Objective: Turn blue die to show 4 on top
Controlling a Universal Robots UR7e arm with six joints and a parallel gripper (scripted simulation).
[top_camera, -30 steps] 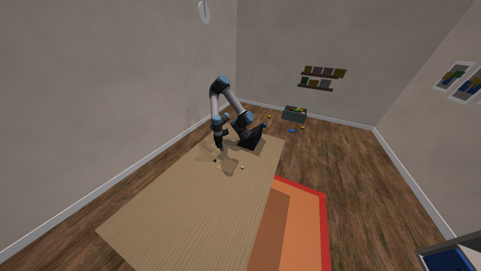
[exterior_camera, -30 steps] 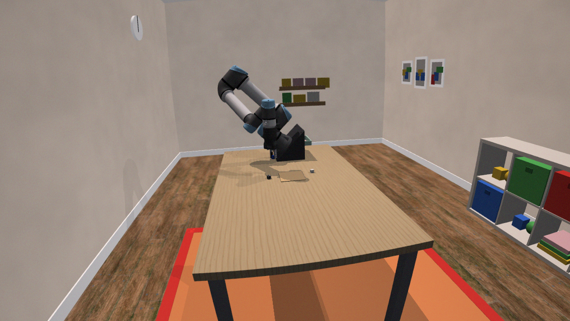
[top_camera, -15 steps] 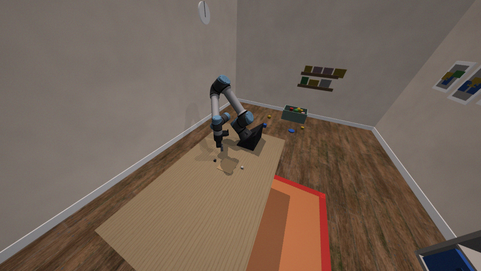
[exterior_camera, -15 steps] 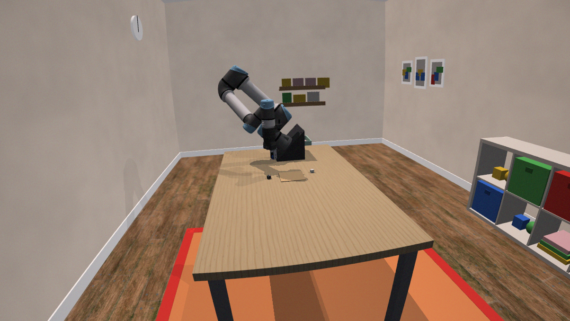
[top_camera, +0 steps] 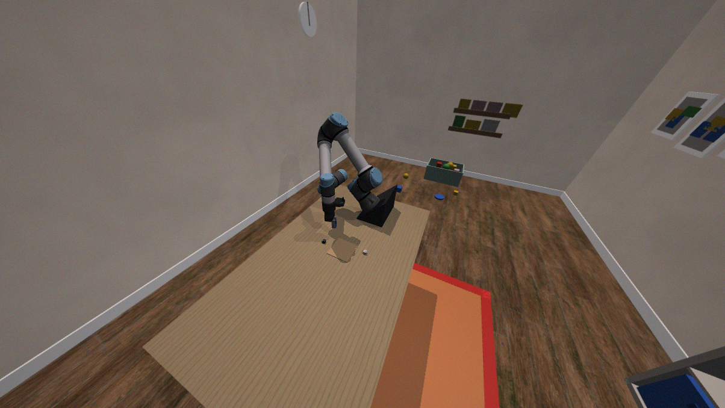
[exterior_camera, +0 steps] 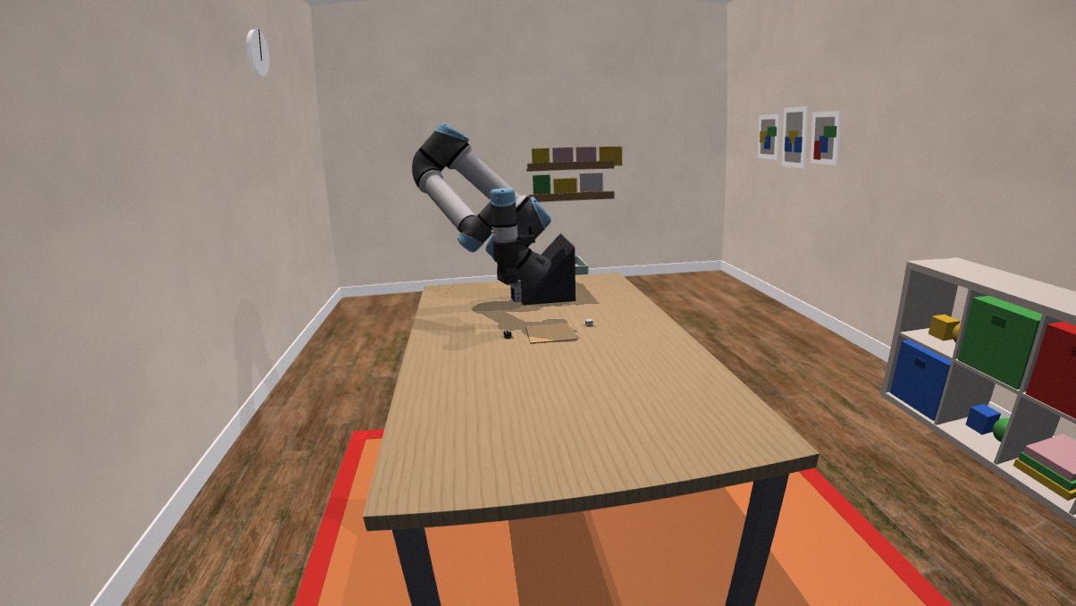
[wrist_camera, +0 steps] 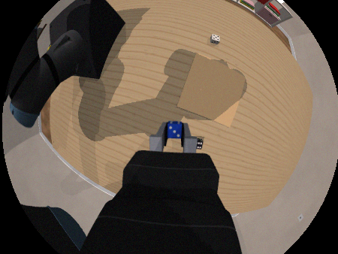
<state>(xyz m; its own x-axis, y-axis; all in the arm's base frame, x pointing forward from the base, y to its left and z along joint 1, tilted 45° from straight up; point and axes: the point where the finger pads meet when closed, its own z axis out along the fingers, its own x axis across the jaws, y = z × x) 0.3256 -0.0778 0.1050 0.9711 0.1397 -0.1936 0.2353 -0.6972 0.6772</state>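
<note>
Right now the blue die is 1 cm below my hand. From my hand the other things lie so: tan mat 7 cm ahead, 9 cm to the left, 11 cm below; white die 4 cm ahead, 23 cm to the left, 11 cm below; black die 7 cm ahead, 4 cm to the right, 11 cm below.
</note>
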